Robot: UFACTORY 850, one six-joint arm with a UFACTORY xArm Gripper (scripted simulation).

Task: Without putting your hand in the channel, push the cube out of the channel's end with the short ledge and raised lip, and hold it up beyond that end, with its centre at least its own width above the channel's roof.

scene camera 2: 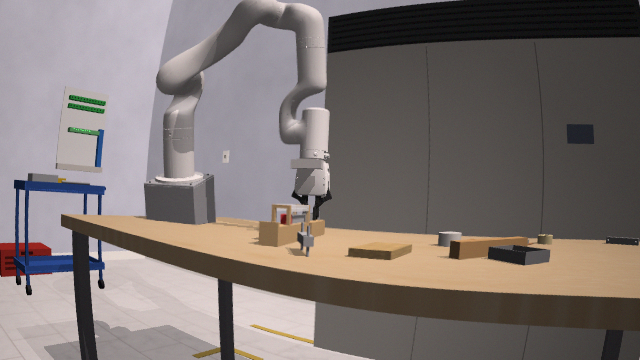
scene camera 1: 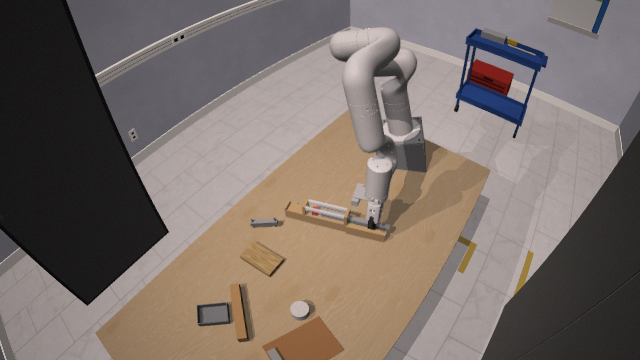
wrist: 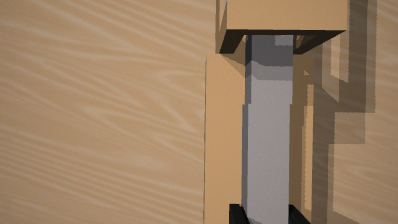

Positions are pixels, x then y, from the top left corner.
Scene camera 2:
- gripper: 310,219
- wooden beam: 475,248
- wooden plate: 383,251
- dark tray: 523,256
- channel: 270,234
